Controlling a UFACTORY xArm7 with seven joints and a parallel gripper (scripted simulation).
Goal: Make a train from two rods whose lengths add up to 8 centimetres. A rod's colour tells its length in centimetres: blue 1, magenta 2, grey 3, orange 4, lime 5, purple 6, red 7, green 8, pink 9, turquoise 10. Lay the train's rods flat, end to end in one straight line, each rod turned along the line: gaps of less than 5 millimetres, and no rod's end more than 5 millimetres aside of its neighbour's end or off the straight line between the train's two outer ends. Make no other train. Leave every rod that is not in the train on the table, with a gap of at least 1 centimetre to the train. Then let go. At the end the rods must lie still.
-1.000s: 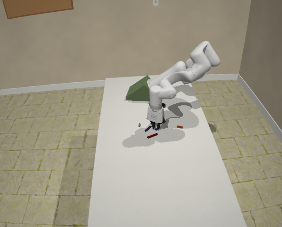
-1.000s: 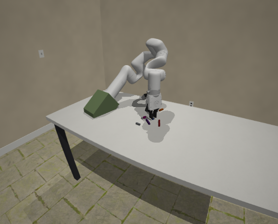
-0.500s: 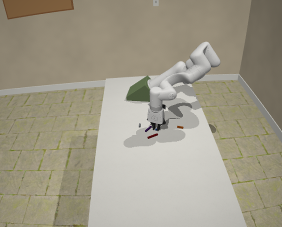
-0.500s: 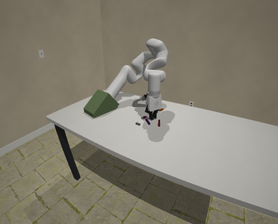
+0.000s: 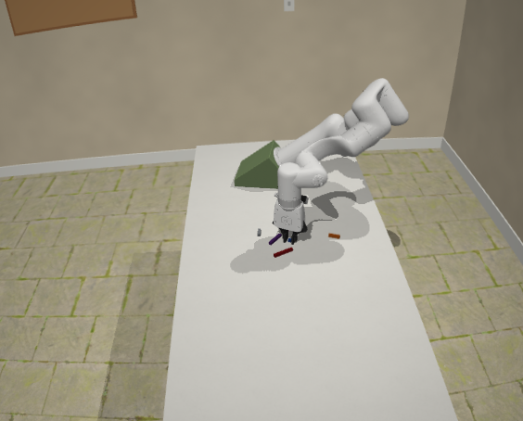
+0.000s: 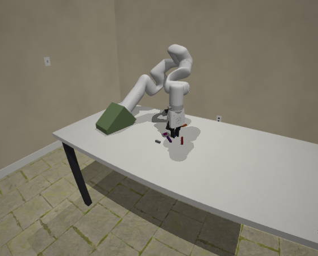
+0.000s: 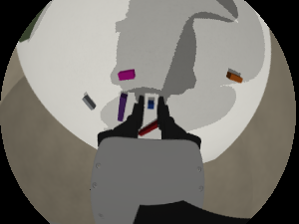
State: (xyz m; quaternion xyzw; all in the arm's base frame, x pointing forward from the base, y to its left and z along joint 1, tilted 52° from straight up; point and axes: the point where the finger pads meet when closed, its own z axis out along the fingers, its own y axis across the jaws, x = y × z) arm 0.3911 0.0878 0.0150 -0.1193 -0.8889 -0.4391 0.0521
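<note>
My gripper is now 2 cm above the blue rod. Also, from my hand: red rod 6 cm ahead, 2 cm to the right, 2 cm below; then magenta rod 6 cm behind, 2 cm to the right, 2 cm below; then purple rod 5 cm to the right, 2 cm below.
</note>
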